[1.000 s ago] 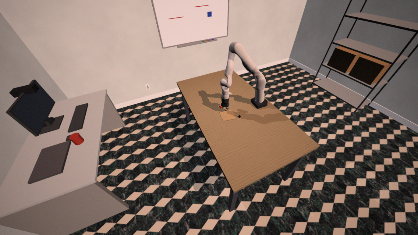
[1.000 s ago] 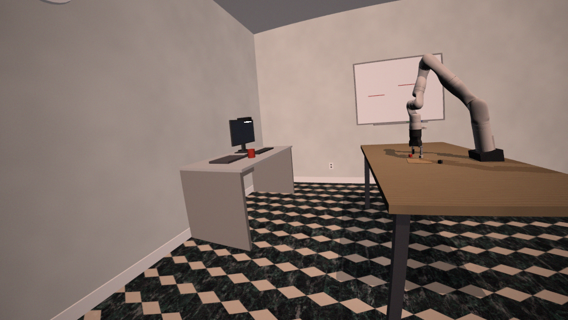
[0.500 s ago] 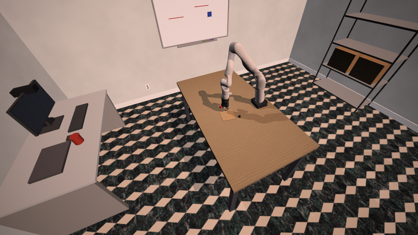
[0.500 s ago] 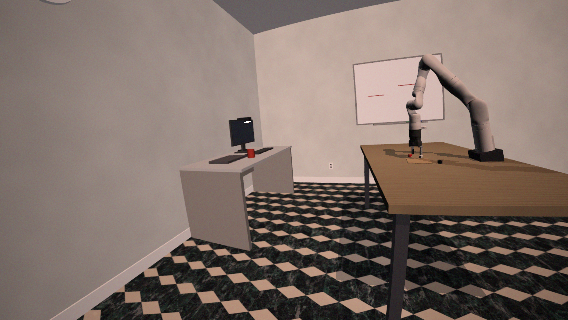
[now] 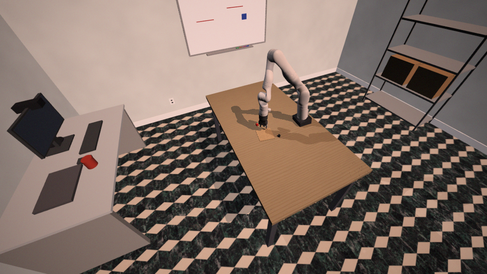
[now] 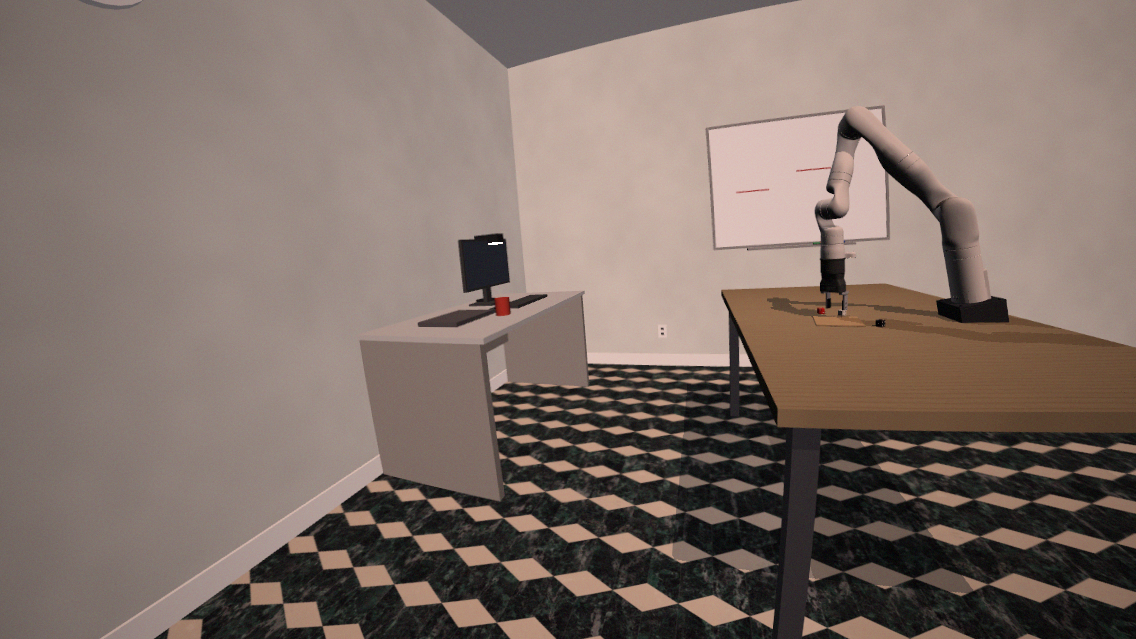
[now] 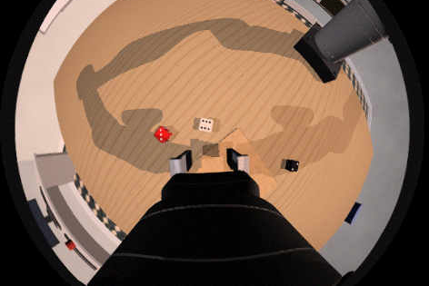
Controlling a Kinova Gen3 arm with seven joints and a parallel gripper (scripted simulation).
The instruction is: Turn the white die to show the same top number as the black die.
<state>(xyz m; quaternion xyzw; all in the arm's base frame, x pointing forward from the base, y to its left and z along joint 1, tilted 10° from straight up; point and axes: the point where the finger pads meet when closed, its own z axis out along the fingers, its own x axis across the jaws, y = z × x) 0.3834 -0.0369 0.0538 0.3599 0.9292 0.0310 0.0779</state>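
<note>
The tan mat is 6 cm to the left of my hand, 5 cm below it and 1 cm ahead of it. Also, from my hand: white die 4 cm to the right, 4 cm below, 3 cm behind; black die 13 cm to the left, 9 cm behind, 4 cm below; red die 8 cm to the right, 4 cm below, 3 cm ahead.
</note>
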